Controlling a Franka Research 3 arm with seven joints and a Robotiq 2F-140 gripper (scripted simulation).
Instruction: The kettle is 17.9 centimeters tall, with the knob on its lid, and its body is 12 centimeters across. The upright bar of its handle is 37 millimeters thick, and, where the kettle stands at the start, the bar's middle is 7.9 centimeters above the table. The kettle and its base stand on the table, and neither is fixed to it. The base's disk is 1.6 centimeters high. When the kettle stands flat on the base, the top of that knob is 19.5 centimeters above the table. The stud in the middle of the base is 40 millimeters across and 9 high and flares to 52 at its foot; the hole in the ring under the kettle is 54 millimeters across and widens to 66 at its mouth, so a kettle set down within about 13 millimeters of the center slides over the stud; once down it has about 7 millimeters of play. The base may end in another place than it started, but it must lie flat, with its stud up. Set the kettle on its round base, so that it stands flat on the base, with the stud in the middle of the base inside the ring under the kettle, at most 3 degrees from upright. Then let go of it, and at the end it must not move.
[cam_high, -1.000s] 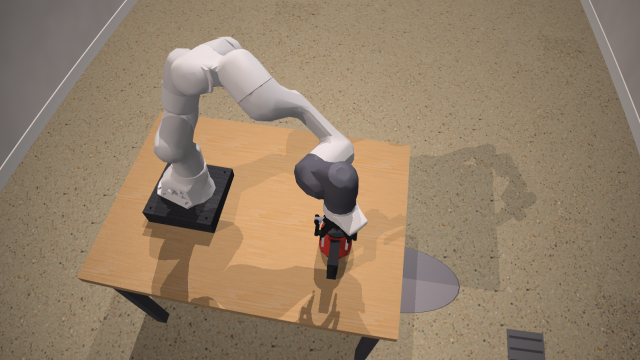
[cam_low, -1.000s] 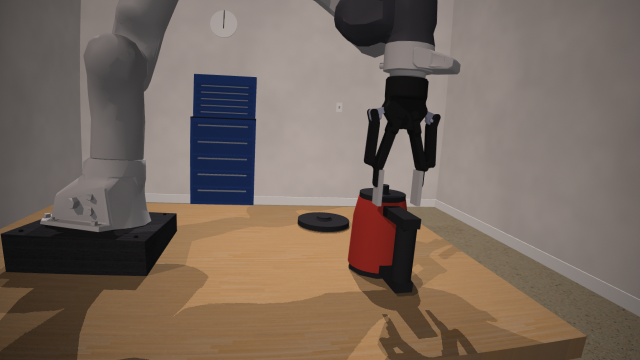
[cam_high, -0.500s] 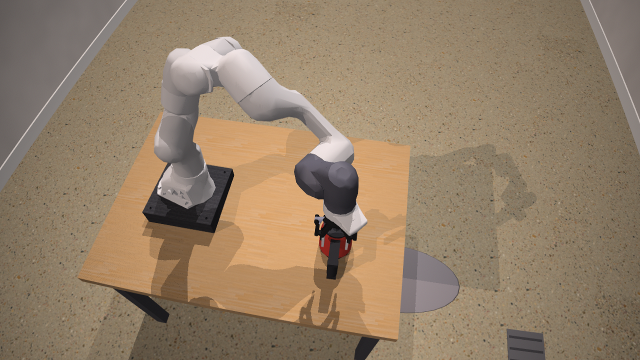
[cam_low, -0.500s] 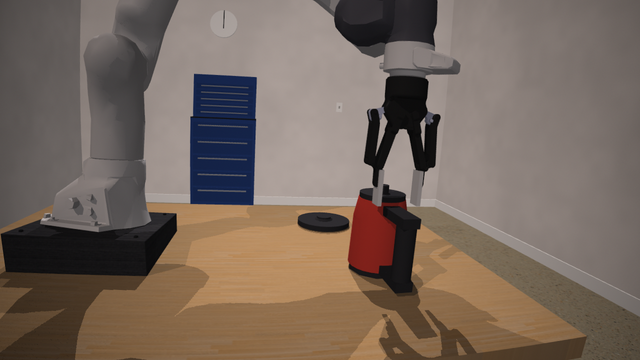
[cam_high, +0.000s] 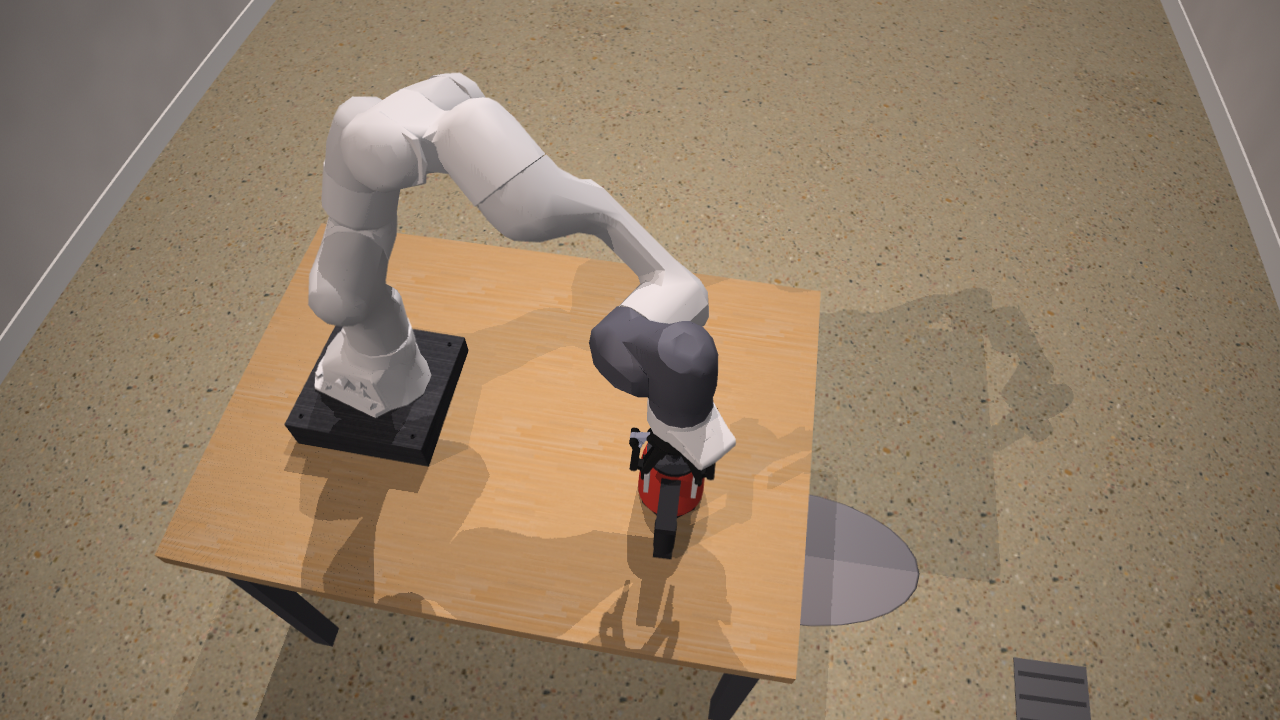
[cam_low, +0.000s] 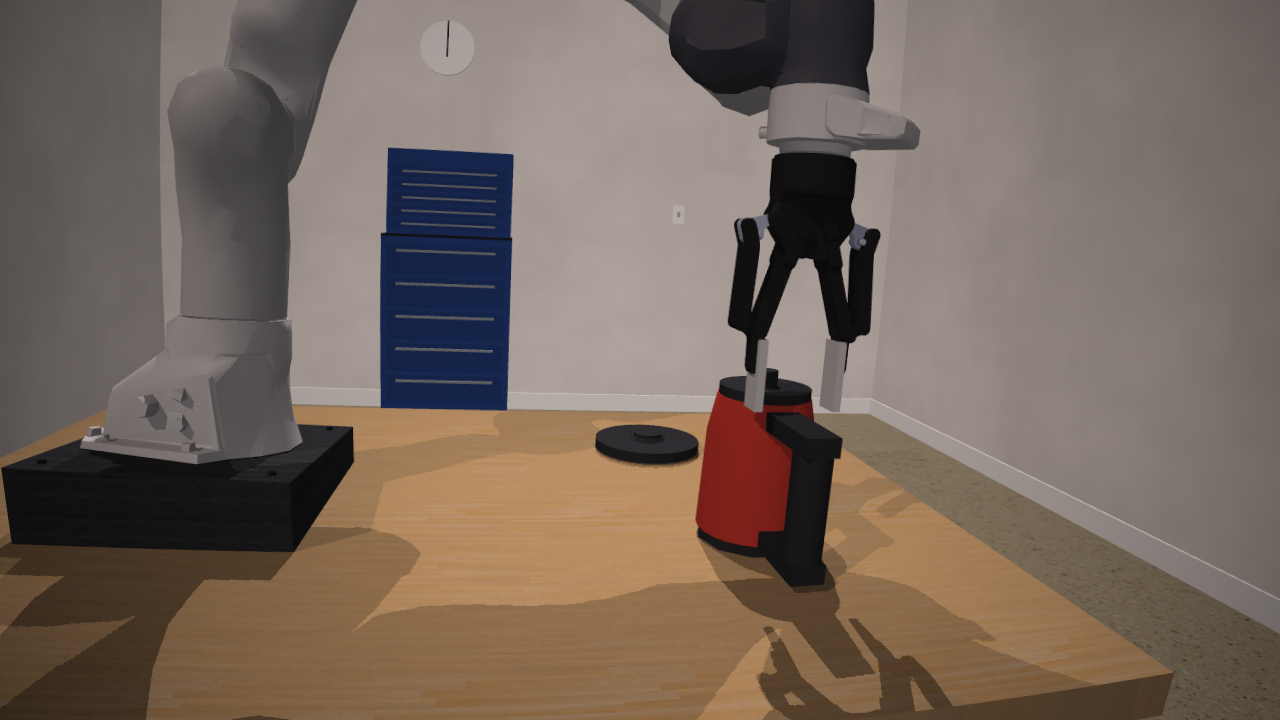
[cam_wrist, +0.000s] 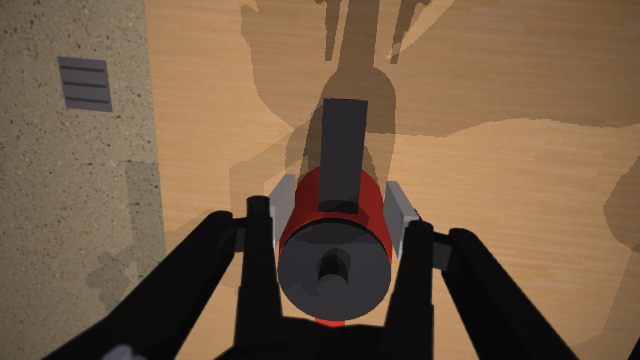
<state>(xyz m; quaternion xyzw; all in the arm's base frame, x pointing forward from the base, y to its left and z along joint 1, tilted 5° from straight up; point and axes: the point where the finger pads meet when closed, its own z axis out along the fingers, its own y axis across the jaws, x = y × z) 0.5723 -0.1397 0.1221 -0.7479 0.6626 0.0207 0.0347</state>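
Right now the kettle is 3 cm to the left of my hand and 10 cm below it. The rest, counted from my hand: round black base (9 cm behind, 37 cm to the left, 17 cm below).
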